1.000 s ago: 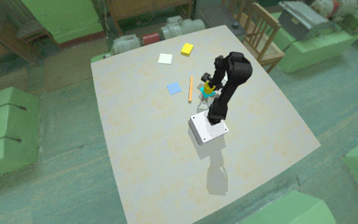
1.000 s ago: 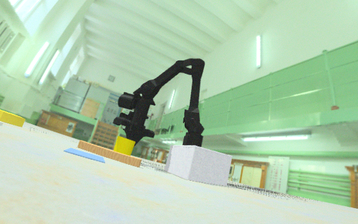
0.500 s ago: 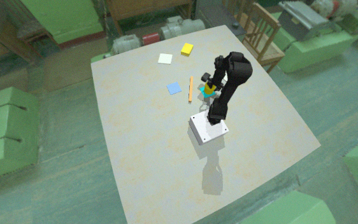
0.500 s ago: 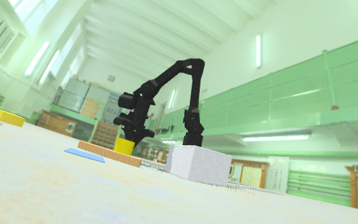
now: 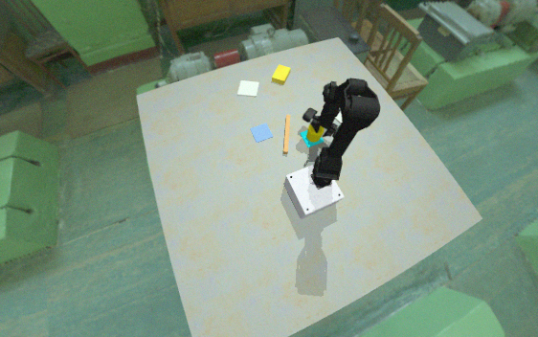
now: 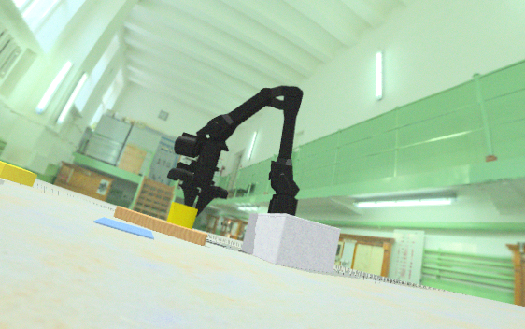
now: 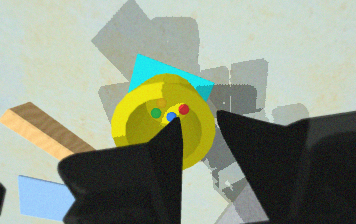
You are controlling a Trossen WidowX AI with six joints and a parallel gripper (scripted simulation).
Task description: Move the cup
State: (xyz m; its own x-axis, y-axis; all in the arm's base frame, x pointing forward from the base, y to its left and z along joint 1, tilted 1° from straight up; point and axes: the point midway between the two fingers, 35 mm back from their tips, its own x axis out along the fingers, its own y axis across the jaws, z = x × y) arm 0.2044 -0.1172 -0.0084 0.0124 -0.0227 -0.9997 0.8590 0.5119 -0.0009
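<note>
The yellow cup lies 2 cm ahead of my gripper tip, 1 cm to the left of it and 2 cm below it. Round my gripper tip: cyan pad: 3 cm ahead, 2 cm to the left, 6 cm below; wooden bar: 8 cm ahead, 12 cm to the left, 5 cm below; light blue pad: 14 cm ahead, 23 cm to the left, 6 cm below.
</note>
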